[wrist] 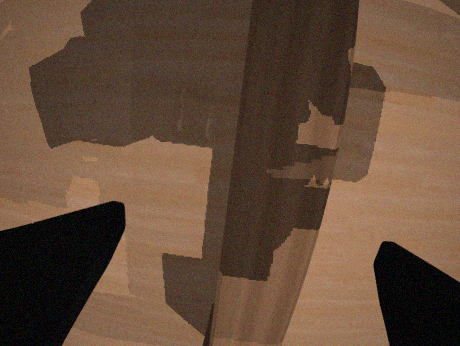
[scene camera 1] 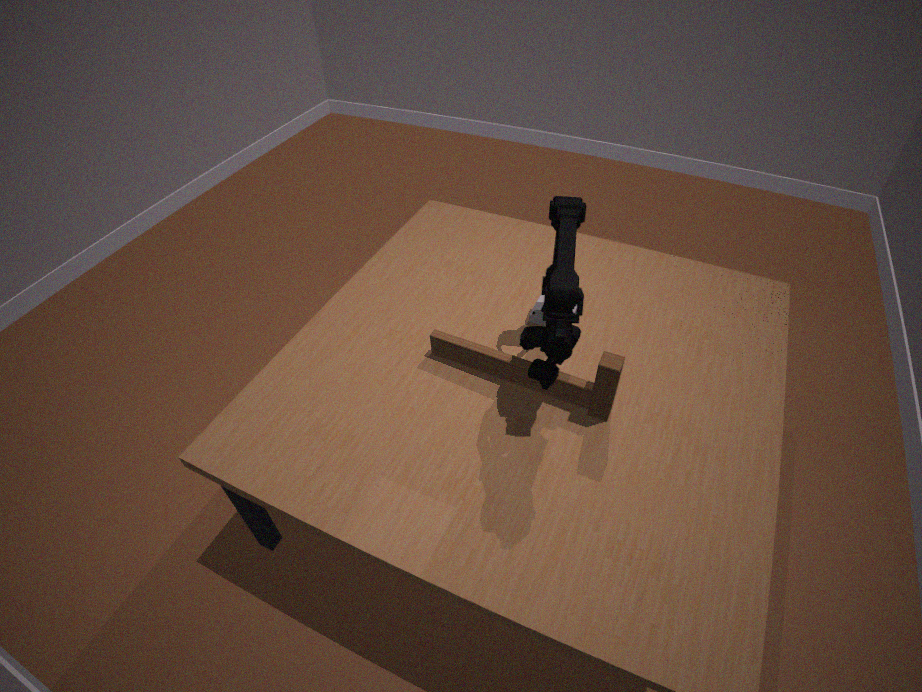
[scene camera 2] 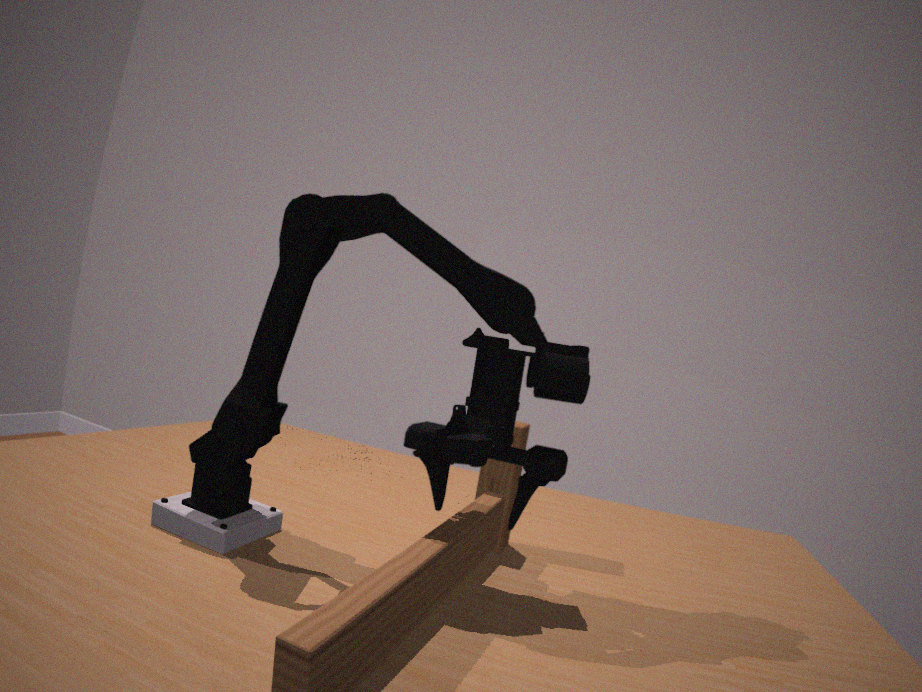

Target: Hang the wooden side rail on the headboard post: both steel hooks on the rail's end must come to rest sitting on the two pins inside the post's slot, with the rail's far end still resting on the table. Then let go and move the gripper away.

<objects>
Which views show my gripper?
The wrist view, scene camera 1 and scene camera 2: all of them.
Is my gripper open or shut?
Open.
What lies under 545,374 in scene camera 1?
My gripper.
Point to a wooden side rail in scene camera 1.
At 576,391
</objects>
